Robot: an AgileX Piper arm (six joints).
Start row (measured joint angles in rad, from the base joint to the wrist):
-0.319 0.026 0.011 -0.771 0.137 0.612
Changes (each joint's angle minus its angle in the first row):
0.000 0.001 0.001 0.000 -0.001 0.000
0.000 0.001 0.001 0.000 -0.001 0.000
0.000 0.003 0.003 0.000 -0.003 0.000
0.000 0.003 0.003 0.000 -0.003 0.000
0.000 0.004 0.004 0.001 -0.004 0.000
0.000 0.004 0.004 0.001 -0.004 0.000
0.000 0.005 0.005 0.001 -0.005 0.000
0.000 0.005 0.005 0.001 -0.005 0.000
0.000 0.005 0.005 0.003 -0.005 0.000
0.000 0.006 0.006 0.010 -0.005 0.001
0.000 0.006 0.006 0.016 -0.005 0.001
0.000 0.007 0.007 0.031 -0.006 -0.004
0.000 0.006 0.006 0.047 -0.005 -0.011
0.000 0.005 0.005 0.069 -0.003 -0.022
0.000 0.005 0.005 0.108 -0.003 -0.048
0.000 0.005 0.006 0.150 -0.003 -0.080
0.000 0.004 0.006 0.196 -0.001 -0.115
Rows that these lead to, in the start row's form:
-0.319 0.027 0.012 -0.771 0.136 0.612
-0.319 0.027 0.012 -0.771 0.136 0.612
-0.319 0.029 0.014 -0.771 0.134 0.612
-0.319 0.029 0.014 -0.771 0.134 0.612
-0.319 0.030 0.015 -0.770 0.133 0.612
-0.319 0.030 0.015 -0.770 0.133 0.612
-0.319 0.031 0.016 -0.770 0.132 0.612
-0.319 0.031 0.016 -0.770 0.132 0.612
-0.319 0.031 0.016 -0.768 0.132 0.612
-0.319 0.032 0.017 -0.761 0.132 0.613
-0.319 0.032 0.017 -0.755 0.132 0.613
-0.319 0.033 0.018 -0.740 0.131 0.608
-0.319 0.032 0.017 -0.724 0.132 0.601
-0.319 0.031 0.016 -0.702 0.134 0.590
-0.319 0.031 0.016 -0.663 0.134 0.564
-0.319 0.031 0.017 -0.621 0.134 0.532
-0.319 0.030 0.017 -0.575 0.136 0.497

